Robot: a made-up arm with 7 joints. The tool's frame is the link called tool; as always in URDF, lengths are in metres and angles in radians. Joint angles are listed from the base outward.
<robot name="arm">
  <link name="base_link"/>
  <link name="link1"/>
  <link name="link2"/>
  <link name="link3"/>
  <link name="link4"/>
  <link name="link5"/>
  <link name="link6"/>
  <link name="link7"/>
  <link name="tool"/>
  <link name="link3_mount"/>
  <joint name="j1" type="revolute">
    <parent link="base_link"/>
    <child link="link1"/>
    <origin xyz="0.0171 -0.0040 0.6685" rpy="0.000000 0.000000 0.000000"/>
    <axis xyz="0 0 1"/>
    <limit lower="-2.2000" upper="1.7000"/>
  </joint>
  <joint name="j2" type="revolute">
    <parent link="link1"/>
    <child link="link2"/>
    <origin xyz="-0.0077 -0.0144 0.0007" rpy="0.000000 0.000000 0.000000"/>
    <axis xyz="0 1 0"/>
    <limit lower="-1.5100" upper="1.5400"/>
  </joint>
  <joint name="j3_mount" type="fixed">
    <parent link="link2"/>
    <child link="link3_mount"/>
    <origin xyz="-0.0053 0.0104 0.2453" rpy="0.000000 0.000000 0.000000"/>
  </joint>
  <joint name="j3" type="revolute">
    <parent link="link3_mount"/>
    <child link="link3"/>
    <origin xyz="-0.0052 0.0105 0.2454" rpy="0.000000 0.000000 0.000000"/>
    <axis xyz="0 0 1"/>
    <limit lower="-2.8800" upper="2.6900"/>
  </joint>
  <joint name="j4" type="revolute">
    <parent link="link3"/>
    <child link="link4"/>
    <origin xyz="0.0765 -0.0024 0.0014" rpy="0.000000 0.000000 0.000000"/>
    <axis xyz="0 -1 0"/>
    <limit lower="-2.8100" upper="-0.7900"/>
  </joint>
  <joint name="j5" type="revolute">
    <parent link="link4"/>
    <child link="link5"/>
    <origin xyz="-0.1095 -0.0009 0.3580" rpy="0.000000 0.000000 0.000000"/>
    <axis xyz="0 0 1"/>
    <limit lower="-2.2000" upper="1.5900"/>
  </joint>
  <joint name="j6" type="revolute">
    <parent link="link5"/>
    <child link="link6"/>
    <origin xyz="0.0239 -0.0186 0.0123" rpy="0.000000 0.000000 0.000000"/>
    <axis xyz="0 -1 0"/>
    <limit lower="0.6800" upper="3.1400"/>
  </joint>
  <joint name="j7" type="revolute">
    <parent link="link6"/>
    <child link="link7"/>
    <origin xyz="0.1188 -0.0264 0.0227" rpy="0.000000 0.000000 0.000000"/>
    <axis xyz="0 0 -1"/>
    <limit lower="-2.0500" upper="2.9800"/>
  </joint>
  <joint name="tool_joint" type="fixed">
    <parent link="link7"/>
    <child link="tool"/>
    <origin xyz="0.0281 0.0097 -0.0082" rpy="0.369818 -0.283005 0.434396"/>
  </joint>
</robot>
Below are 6 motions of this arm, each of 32 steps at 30 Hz.
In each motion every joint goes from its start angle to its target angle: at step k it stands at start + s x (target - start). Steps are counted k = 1, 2, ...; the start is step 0. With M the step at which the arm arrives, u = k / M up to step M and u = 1 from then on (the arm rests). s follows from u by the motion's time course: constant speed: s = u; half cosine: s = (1 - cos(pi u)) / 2; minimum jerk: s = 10 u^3 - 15 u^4 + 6 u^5.
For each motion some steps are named. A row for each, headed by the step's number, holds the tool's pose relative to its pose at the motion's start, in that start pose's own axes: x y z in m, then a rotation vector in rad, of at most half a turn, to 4 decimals.
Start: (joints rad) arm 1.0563 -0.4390 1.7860 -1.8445 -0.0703 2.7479 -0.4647
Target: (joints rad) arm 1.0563 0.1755 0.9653 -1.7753 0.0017 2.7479 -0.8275
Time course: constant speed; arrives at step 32
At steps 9, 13, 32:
9: -0.1853 -0.0650 0.1113 -0.1140 -0.0216 -0.1734
13: -0.2766 -0.0769 0.1513 -0.1535 -0.0249 -0.2563
32: -0.7226 0.0099 0.2454 -0.2301 0.0042 -0.6811

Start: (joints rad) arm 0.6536 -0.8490 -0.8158 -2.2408 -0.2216 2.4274 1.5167
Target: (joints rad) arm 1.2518 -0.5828 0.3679 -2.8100 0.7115 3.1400 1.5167
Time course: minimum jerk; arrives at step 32
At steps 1, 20, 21, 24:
1: -0.0002 0.0001 -0.0001 0.0002 0.0004 0.0001
20: -0.5008 0.0380 -0.0101 0.2098 0.8145 0.1781
21: -0.5220 0.0243 0.0041 0.2082 0.8545 0.1947
24: -0.5619 -0.0140 0.0412 0.2042 0.9418 0.2415

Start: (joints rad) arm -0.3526 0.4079 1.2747 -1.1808 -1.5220 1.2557 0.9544
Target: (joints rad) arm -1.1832 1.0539 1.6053 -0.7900 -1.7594 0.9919 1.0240
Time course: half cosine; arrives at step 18
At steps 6, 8, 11, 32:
6: -0.0335 -0.1499 -0.1750 -0.0601 0.1909 -0.2135
8: -0.0926 -0.2608 -0.2778 -0.1023 0.3162 -0.3680
11: -0.2483 -0.4411 -0.4084 -0.1728 0.5144 -0.6351
32: -0.5481 -0.6414 -0.4960 -0.2637 0.7655 -1.0131

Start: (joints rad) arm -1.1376 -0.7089 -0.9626 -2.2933 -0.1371 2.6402 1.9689
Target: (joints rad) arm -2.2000 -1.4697 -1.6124 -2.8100 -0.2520 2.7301 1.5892
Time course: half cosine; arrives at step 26
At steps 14, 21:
14: 0.2546 -0.3679 0.2382 0.1654 -0.2967 -0.4789
21: 0.2027 -0.6132 0.3170 0.4071 -0.3651 -0.7150

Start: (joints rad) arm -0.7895 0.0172 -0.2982 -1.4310 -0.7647 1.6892 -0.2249
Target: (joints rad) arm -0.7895 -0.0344 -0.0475 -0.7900 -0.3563 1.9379 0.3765
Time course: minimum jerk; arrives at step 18
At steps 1, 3, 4, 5, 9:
1: -0.0001 0.0001 0.0007 -0.0008 -0.0019 -0.0007
3: -0.0018 0.0022 0.0149 -0.0169 -0.0436 -0.0155
4: -0.0043 0.0051 0.0319 -0.0354 -0.0943 -0.0334
5: -0.0088 0.0096 0.0561 -0.0601 -0.1675 -0.0587
9: -0.0612 0.0490 0.1975 -0.1623 -0.6407 -0.2101

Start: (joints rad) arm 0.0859 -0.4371 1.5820 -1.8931 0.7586 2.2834 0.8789
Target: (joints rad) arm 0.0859 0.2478 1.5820 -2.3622 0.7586 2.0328 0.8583
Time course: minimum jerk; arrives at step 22
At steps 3, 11, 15, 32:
3: 0.0043 -0.0077 -0.0001 -0.0023 0.0121 -0.0159
11: 0.0546 -0.1910 -0.0175 -0.0321 0.3364 -0.3653
15: 0.0375 -0.2996 -0.0376 -0.0265 0.5848 -0.5637
32: 0.0113 -0.3560 -0.0493 -0.0136 0.7469 -0.6697

